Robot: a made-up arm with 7 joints.
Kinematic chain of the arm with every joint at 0, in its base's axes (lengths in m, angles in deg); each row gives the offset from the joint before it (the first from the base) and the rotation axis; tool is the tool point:
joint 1: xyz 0 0 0.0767 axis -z
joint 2: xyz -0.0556 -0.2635 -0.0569 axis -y
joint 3: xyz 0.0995 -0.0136 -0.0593 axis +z
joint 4: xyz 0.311 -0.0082 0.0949 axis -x
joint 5: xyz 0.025 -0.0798 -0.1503 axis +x
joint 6: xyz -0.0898 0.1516 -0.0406 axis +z
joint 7: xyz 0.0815 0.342 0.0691 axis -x
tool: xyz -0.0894 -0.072 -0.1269
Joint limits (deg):
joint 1: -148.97..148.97
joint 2: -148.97..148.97
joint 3: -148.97..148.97
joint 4: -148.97..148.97
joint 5: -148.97..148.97
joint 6: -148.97..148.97
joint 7: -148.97..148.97
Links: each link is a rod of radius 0.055 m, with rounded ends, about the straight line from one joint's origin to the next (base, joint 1, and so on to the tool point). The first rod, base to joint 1, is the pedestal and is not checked.
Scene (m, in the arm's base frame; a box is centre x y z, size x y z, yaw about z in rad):
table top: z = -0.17
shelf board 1: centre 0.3 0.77 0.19 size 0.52 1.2 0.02 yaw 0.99
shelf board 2: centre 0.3 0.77 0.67 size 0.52 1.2 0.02 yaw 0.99
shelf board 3: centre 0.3 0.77 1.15 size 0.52 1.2 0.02 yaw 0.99
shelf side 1: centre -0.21 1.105 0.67 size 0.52 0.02 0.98 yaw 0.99
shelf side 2: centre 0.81 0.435 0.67 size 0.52 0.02 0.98 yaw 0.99
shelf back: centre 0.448 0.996 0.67 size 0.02 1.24 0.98 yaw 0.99
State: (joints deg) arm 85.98 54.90 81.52 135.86 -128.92 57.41 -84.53
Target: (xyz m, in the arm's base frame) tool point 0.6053 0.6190 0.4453
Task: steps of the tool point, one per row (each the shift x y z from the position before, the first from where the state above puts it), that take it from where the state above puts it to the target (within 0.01 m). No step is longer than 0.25 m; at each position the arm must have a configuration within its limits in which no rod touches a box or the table.
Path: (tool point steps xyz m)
1: 0.1550 0.1694 0.0143
2: 0.2081 0.1123 0.0049
3: 0.2384 0.0402 -0.0034
4: 0.2426 -0.0377 -0.0101
5: 0.2214 -0.1118 -0.0160

